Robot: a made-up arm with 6 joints. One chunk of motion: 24 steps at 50 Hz.
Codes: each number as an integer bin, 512 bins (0 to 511) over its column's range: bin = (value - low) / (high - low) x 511, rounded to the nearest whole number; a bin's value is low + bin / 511 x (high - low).
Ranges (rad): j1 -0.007..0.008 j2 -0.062..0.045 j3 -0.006..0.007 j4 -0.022..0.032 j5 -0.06..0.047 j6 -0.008..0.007
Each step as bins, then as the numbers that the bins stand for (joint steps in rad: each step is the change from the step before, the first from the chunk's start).
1 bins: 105 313 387 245 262 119
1 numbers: -0.00392 0.00354 0.00385 0.00389 -0.00514 -0.00451
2 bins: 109 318 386 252 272 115
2 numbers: -0.00380 0.00459 0.00382 0.00463 -0.00305 -0.00462
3 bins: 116 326 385 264 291 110
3 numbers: -0.00359 0.00626 0.00379 0.00590 0.00093 -0.00477
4 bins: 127 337 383 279 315 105
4 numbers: -0.00327 0.00857 0.00374 0.00748 0.00596 -0.00492
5 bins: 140 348 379 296 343 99
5 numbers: -0.00289 0.01087 0.00364 0.00928 0.01182 -0.00509
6 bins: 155 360 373 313 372 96
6 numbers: -0.00245 0.01338 0.00349 0.01108 0.01789 -0.00518
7 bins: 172 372 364 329 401 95
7 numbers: -0.00195 0.01589 0.00326 0.01277 0.02397 -0.00521
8 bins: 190 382 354 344 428 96
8 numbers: -0.00142 0.01799 0.00301 0.01435 0.02962 -0.00518
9 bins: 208 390 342 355 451 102
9 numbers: -0.00089 0.01966 0.00270 0.01551 0.03444 -0.00501
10 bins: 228 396 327 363 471 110
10 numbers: -0.00031 0.02092 0.00232 0.01636 0.03862 -0.00477
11 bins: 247 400 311 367 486 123
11 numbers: 0.00025 0.02176 0.00191 0.01678 0.04177 -0.00439
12 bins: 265 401 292 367 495 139
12 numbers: 0.00078 0.02197 0.00143 0.01678 0.04365 -0.00392
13 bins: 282 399 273 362 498 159
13 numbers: 0.00128 0.02155 0.00095 0.01625 0.04428 -0.00333
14 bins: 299 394 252 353 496 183
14 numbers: 0.00178 0.02050 0.00041 0.01530 0.04386 -0.00263
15 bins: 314 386 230 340 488 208
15 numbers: 0.00222 0.01883 -0.00015 0.01393 0.04218 -0.00189
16 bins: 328 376 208 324 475 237
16 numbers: 0.00263 0.01673 -0.00071 0.01224 0.03946 -0.00104
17 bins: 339 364 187 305 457 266
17 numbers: 0.00295 0.01422 -0.00124 0.01023 0.03569 -0.00019
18 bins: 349 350 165 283 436 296
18 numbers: 0.00324 0.01129 -0.00180 0.00791 0.03130 0.00069
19 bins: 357 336 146 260 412 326
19 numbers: 0.00348 0.00836 -0.00229 0.00548 0.02627 0.00157
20 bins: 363 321 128 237 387 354
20 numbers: 0.00366 0.00522 -0.00274 0.00305 0.02104 0.00239
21 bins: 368 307 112 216 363 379
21 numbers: 0.00380 0.00228 -0.00315 0.00083 0.01601 0.00313
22 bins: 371 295 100 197 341 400
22 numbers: 0.00389 -0.00023 -0.00346 -0.00118 0.01140 0.00374
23 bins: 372 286 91 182 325 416
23 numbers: 0.00392 -0.00211 -0.00368 -0.00277 0.00805 0.00421
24 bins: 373 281 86 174 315 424
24 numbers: 0.00395 -0.00316 -0.00381 -0.00361 0.00596 0.00445
